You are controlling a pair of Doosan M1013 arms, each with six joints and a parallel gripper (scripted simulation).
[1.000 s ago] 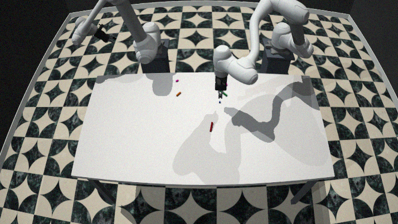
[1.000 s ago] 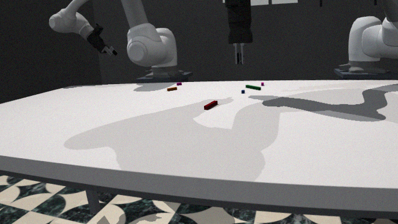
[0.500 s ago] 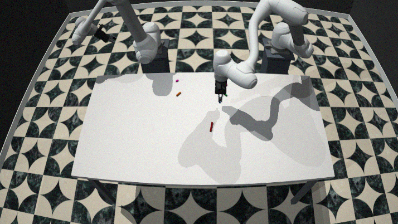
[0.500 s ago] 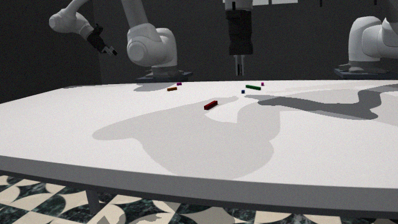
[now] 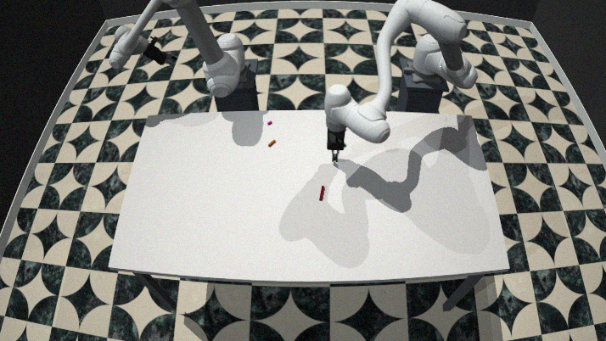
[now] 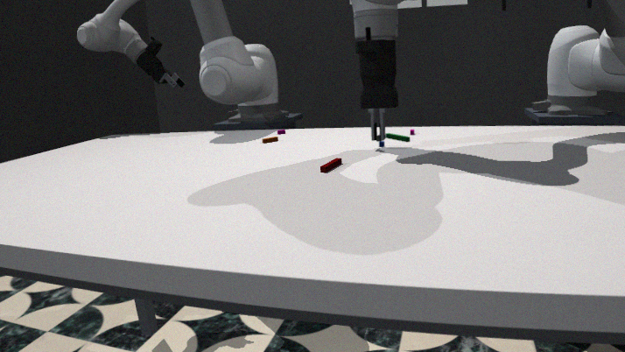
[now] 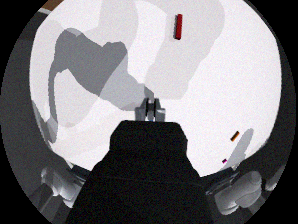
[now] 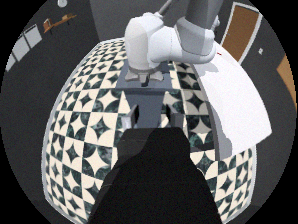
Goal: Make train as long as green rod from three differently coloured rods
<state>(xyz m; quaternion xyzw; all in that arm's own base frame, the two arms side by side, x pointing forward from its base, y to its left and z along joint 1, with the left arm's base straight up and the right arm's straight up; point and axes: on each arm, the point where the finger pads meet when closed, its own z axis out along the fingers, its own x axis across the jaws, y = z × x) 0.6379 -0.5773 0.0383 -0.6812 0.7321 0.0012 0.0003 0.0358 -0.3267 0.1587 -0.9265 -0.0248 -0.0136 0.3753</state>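
My left hand is 20 mm above the grey rod and 10 mm past it. From my left hand the other things lie so: green rod 120 mm behind, 30 mm to the left, 30 mm below; then red rod 160 mm ahead, 60 mm to the right, 30 mm below; then blue rod 40 mm behind, 30 mm below.
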